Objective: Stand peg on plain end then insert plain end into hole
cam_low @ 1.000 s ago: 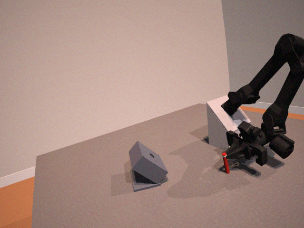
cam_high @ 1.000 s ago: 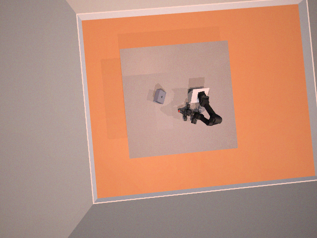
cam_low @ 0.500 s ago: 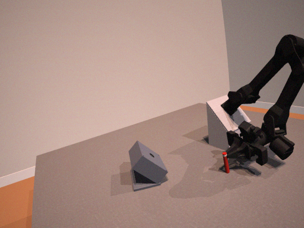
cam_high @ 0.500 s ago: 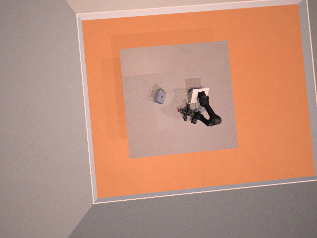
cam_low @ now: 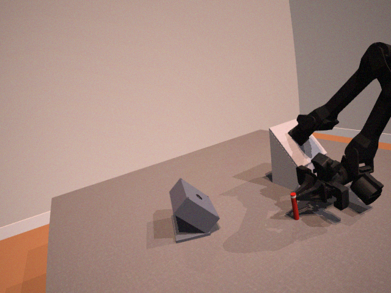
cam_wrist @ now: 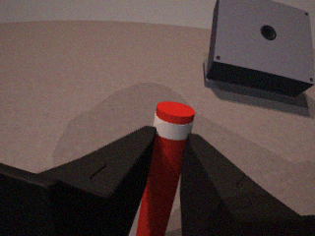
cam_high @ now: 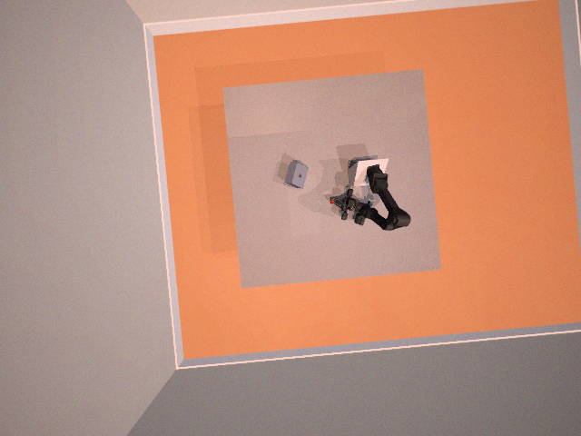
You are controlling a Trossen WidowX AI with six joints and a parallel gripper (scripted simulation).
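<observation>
Now: gripper tip 10 mm above the red peg. The rest, counted from my gripper tip: sloped grey panel: 180 mm ahead, 210 mm to the right; then base plate: 200 mm ahead, 220 mm to the right, 60 mm below.
</observation>
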